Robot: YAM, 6 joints.
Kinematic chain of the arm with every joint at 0, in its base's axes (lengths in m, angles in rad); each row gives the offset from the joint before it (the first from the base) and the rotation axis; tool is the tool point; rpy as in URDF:
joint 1: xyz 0 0 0.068 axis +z
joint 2: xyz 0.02 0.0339 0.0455 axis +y
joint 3: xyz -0.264 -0.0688 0 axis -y
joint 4: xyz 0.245 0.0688 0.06 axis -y
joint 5: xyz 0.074 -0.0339 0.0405 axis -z
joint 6: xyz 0.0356 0 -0.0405 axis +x
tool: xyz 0 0 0 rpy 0 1.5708 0
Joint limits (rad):
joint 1: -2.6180..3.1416
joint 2: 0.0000..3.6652
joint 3: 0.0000..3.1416
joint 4: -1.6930..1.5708
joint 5: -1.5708..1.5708
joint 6: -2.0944..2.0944
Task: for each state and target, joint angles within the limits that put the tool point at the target. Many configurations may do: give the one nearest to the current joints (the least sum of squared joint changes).
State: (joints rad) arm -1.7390 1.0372 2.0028 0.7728 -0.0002 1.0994
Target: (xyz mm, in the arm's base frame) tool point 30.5 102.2 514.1
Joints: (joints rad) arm -1.8453 0.2755 1.0890 0.7328 -0.0465 1.0994
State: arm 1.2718 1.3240 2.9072 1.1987 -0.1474 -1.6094
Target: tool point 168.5 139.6 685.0
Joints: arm 0.6839 1.8709 2.6224 0.9776 -0.0491 -1.6094
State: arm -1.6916 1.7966 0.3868 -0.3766 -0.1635 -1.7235
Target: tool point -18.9 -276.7 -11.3
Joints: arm -1.6588 2.1908 0.7981 -0.1649 -0.1552 -1.7235
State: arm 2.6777 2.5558 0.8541 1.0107 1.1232 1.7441
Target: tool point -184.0 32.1 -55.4
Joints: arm 3.1416 2.5277 0.3758 0.9539 1.1237 1.7441
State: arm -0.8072 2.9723 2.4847 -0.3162 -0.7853 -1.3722
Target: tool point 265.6 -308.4 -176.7
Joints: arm -0.9226 3.0950 1.8971 -0.6041 -0.7997 -1.3722
